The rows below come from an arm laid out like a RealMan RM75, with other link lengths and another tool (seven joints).
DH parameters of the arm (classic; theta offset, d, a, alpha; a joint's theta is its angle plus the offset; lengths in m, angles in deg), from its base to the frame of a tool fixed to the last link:
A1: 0 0.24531 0 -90
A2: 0 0 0 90
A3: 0 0.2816 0 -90
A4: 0 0 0 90
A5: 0 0.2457 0 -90
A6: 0 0 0 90
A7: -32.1 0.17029 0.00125 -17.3
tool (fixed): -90 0.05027 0 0
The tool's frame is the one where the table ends.
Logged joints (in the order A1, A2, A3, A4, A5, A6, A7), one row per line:
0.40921 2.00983 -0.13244 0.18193 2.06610 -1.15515 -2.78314
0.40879 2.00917 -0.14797 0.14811 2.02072 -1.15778 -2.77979
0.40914 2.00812 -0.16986 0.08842 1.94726 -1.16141 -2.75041
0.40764 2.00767 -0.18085 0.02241 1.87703 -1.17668 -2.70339
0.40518 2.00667 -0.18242 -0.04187 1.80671 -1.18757 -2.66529
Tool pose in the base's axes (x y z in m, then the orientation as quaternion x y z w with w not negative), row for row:
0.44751 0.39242 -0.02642 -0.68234 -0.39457 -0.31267 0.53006
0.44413 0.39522 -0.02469 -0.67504 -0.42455 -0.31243 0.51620
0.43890 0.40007 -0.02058 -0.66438 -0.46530 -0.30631 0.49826
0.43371 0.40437 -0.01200 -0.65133 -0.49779 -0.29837 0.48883
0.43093 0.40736 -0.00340 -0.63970 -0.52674 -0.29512 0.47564
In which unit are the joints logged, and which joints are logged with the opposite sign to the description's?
The joints are logged in radians. Opposite sign: A6.
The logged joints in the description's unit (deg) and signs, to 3 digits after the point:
23.446 115.155 -7.588 10.424 118.379 66.185 -159.462
23.422 115.117 -8.478 8.486 115.779 66.336 -159.270
23.442 115.057 -9.732 5.066 111.570 66.544 -157.587
23.356 115.031 -10.362 1.284 107.546 67.419 -154.893
23.215 114.974 -10.452 -2.399 103.517 68.043 -152.710

